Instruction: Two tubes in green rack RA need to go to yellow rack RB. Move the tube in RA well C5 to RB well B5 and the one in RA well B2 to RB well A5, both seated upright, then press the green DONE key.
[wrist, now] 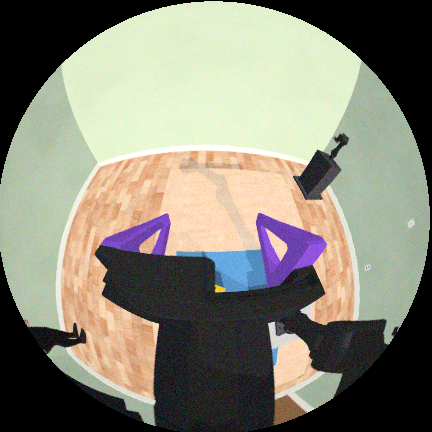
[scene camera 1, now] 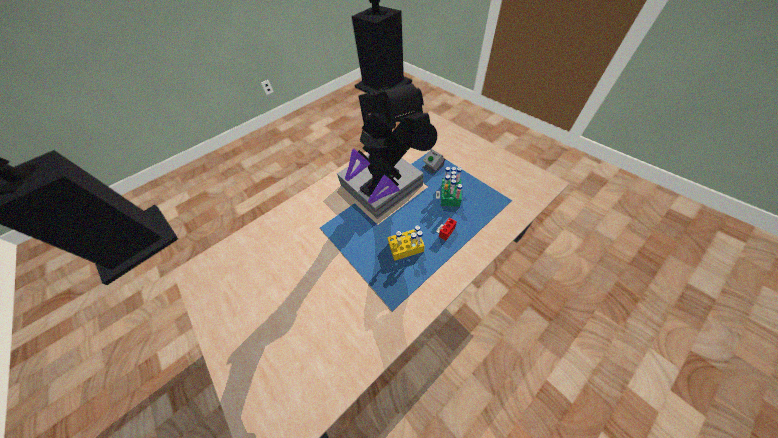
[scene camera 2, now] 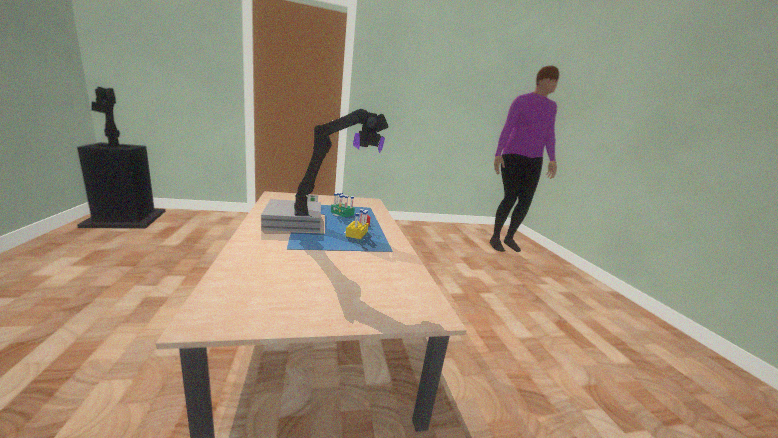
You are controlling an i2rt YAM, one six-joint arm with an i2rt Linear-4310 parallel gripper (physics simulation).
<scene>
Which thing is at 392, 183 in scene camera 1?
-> My gripper.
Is my gripper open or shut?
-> Open.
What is my gripper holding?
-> Nothing.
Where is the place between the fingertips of my gripper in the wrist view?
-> At 212, 217
</scene>
